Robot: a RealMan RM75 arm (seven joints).
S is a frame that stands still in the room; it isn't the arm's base.
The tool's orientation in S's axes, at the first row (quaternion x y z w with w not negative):
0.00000, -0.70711, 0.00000, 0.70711
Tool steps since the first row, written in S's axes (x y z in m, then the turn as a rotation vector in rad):
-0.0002, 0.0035, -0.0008, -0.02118, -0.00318, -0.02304
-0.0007, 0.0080, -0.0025, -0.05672, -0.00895, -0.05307
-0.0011, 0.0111, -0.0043, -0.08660, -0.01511, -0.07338
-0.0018, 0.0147, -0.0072, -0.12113, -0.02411, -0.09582
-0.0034, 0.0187, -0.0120, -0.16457, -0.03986, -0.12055
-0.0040, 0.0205, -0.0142, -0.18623, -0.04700, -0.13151
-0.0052, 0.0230, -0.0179, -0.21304, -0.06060, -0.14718
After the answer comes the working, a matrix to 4 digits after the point.
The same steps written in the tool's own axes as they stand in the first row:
-0.0008, 0.0035, 0.0002, -0.02304, -0.00318, 0.02118
-0.0025, 0.0080, 0.0007, -0.05307, -0.00895, 0.05672
-0.0043, 0.0111, 0.0011, -0.07338, -0.01511, 0.08660
-0.0072, 0.0147, 0.0018, -0.09582, -0.02411, 0.12113
-0.0120, 0.0187, 0.0034, -0.12055, -0.03986, 0.16457
-0.0142, 0.0205, 0.0040, -0.13151, -0.04700, 0.18623
-0.0179, 0.0230, 0.0052, -0.14718, -0.06060, 0.21304

The tool's axes in the first row as the columns of a matrix, in S's axes (rounded; the answer above uses it unrounded):
0.0000, 0.0000, -1.0000
0.0000, 1.0000, 0.0000
1.0000, 0.0000, 0.0000

